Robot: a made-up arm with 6 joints.
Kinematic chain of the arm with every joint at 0, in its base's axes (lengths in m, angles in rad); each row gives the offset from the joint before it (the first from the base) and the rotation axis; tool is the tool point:
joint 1: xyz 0 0 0.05 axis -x
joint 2: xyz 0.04 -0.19 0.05 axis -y
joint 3: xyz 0 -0.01 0.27 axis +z
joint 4: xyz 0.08 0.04 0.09 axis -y
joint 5: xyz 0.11 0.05 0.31 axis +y
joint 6: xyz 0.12 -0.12 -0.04 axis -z
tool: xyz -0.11 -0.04 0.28
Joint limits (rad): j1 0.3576..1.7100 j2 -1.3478..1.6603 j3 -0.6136..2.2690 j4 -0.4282..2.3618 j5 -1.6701..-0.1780 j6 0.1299..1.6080
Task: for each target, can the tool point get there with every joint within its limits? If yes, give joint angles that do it. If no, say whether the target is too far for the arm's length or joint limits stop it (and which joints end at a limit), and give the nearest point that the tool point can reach.
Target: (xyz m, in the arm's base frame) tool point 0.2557 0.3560 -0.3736
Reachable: no: joint limits stop it (at a limit: joint 1, joint 2, joint 3, joint 5, joint 6) | nearest point 0.2517 0.4414 -0.1664 | short by 0.224 m
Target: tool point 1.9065 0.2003 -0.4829
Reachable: no: too far | nearest point 0.9335 0.1508 -0.0726 | short by 1.057 m
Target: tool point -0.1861 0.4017 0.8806
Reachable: yes | joints 0.5866 0.2598 -0.0938 0.1787 -0.6766 1.4570
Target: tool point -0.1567 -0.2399 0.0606
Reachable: yes | joints 0.9066 1.1560 0.0981 1.9987 -1.2435 1.4105
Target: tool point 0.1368 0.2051 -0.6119
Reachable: no: joint limits stop it (at a limit: joint 1, joint 2, joint 3, joint 5, joint 6) | nearest point -0.0603 0.0201 -0.2607 | short by 0.443 m
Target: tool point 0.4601 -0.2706 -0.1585
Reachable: no: joint limits stop it (at a limit: joint 1, joint 2, joint 3, joint 6) | nearest point 0.4123 -0.3668 0.1026 | short by 0.282 m
